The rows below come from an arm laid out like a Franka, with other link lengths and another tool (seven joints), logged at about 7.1 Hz.
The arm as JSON. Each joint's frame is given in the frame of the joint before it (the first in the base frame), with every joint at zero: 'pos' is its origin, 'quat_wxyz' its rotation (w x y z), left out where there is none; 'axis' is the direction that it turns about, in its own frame. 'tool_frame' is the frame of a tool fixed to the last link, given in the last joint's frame.
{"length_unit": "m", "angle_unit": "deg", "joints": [
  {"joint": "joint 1", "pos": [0.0, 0.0, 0.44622], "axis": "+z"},
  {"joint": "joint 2", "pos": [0.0, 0.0, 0.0], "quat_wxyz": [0.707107, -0.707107, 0.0, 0.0], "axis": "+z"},
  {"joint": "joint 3", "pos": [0.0, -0.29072, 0.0], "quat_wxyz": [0.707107, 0.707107, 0.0, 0.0], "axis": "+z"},
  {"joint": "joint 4", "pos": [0.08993, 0.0, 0.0], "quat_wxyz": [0.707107, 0.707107, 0.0, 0.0], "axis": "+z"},
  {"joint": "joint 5", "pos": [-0.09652, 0.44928, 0.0], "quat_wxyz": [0.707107, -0.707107, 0.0, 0.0], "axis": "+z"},
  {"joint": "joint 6", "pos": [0.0, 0.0, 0.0], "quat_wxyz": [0.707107, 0.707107, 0.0, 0.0], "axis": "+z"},
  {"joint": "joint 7", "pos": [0.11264, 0.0, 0.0], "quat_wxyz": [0.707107, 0.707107, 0.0, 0.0], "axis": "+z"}
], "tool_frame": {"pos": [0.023, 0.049, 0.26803], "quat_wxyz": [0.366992, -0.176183, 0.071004, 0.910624]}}
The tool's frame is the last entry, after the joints.
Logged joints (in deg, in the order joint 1, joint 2, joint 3, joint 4, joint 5, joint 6, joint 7), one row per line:
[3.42, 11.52, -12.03, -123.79, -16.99, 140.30, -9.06]
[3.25, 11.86, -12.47, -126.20, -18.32, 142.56, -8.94]
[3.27, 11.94, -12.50, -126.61, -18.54, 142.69, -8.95]
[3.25, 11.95, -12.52, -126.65, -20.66, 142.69, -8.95]
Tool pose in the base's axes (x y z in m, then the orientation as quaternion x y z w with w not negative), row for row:
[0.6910, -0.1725, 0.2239, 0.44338, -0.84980, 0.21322, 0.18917]
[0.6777, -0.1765, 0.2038, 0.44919, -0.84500, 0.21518, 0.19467]
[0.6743, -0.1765, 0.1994, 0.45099, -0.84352, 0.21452, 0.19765]
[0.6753, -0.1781, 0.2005, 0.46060, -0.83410, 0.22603, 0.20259]
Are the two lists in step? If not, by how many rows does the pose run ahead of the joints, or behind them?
They are in step.
